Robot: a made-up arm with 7 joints. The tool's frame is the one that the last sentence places.
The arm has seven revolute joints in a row. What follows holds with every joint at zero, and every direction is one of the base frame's. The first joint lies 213 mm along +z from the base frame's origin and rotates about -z. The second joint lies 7 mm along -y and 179 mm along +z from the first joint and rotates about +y. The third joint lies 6 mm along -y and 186 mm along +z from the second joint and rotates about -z. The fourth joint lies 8 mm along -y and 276 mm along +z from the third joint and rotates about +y. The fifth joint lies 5 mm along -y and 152 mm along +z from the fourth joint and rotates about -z. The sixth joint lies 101 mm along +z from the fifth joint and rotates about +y. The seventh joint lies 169 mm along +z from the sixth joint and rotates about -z. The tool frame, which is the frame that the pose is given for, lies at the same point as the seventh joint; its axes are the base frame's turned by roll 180, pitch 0 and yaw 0 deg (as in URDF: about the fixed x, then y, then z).
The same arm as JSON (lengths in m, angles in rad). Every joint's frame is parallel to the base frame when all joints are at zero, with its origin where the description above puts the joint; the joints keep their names.
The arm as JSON. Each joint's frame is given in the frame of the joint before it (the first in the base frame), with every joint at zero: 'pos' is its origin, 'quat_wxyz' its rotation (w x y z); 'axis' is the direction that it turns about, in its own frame. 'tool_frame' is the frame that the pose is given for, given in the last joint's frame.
{
  "length_unit": "m",
  "angle_unit": "rad",
  "joints": [
    {
      "joint": "joint 1",
      "pos": [
        0.0,
        0.0,
        0.213
      ],
      "quat_wxyz": [
        1.0,
        0.0,
        0.0,
        0.0
      ],
      "axis": "-z"
    },
    {
      "joint": "joint 2",
      "pos": [
        0.0,
        -0.007,
        0.179
      ],
      "quat_wxyz": [
        1.0,
        0.0,
        0.0,
        0.0
      ],
      "axis": "+y"
    },
    {
      "joint": "joint 3",
      "pos": [
        0.0,
        -0.006,
        0.186
      ],
      "quat_wxyz": [
        1.0,
        0.0,
        0.0,
        0.0
      ],
      "axis": "-z"
    },
    {
      "joint": "joint 4",
      "pos": [
        0.0,
        -0.008,
        0.276
      ],
      "quat_wxyz": [
        1.0,
        0.0,
        0.0,
        0.0
      ],
      "axis": "+y"
    },
    {
      "joint": "joint 5",
      "pos": [
        0.0,
        -0.005,
        0.152
      ],
      "quat_wxyz": [
        1.0,
        0.0,
        0.0,
        0.0
      ],
      "axis": "-z"
    },
    {
      "joint": "joint 6",
      "pos": [
        0.0,
        0.0,
        0.101
      ],
      "quat_wxyz": [
        1.0,
        0.0,
        0.0,
        0.0
      ],
      "axis": "+y"
    },
    {
      "joint": "joint 7",
      "pos": [
        0.0,
        0.0,
        0.169
      ],
      "quat_wxyz": [
        1.0,
        0.0,
        0.0,
        0.0
      ],
      "axis": "-z"
    }
  ],
  "tool_frame": {
    "pos": [
      0.0,
      0.0,
      0.0
    ],
    "quat_wxyz": [
      0.0,
      1.0,
      0.0,
      0.0
    ]
  }
}

